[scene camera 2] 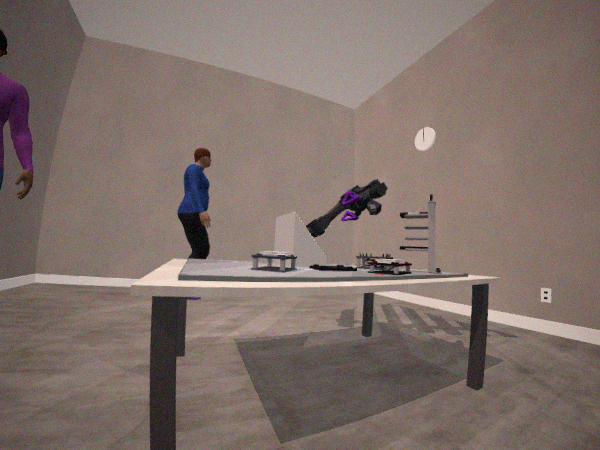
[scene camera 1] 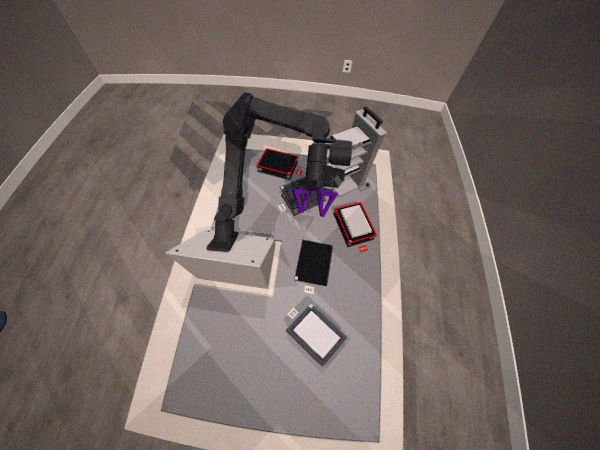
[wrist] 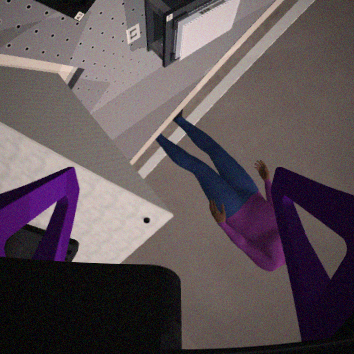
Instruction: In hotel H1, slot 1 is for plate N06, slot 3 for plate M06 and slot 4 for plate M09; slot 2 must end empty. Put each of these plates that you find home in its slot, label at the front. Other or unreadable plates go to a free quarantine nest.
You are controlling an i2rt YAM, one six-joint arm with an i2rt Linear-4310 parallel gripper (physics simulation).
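Places are measured from the arm's base along level axes (x left, y up, z ahead), in metres.
Pixels of known places: gripper, fingertip midpoint: (scene camera 2: 342,212) (scene camera 1: 311,214) (wrist: 174,177); arm's base at its link origin: (scene camera 2: 300,239) (scene camera 1: 224,241).
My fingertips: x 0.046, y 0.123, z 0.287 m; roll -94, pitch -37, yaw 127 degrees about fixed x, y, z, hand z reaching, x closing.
For each thing: its middle in the pictures, then the offset to it from my fingertips. "*": a spot on its surface instead.
- hotel at the middle of its body: (scene camera 1: 353,152) (scene camera 2: 423,233) dx +0.350, dy -0.077, dz +0.182 m
- red-rimmed black nest at the middle of its body: (scene camera 1: 277,163) dx +0.408, dy -0.231, dz -0.138 m
- dark nest at the middle of its body: (scene camera 1: 304,192) (scene camera 2: 374,261) dx +0.232, dy -0.216, dz -0.013 m
- flat black pad at a spot on its surface: (scene camera 1: 314,262) * dx -0.067, dy -0.242, dz +0.032 m
My gripper (scene camera 1: 313,212) (scene camera 2: 346,207) (wrist: 174,177) is open and empty, high above the mat. The hotel (scene camera 1: 376,150) (scene camera 2: 432,235) stands at the far right of the table; a white plate (scene camera 1: 352,135) is in its top level, also seen edge-on in scene camera 2 (scene camera 2: 415,215). Another plate (scene camera 2: 414,248) lies in its lowest visible level. A white plate (scene camera 1: 356,221) rests on a red-rimmed nest in front of the hotel. Another white plate (scene camera 1: 316,334) (scene camera 2: 274,253) (wrist: 207,27) rests on a dark grey nest nearer the camera. Plate labels are unreadable.
A red-rimmed black nest (scene camera 1: 278,161) stands at the far left. A dark nest (scene camera 1: 290,197) is partly hidden under the gripper. A flat black pad (scene camera 1: 314,262) (scene camera 2: 333,267) lies mid-mat. The arm's pale base (scene camera 1: 225,265) (scene camera 2: 296,240) stands at the left edge. People stand beyond the table.
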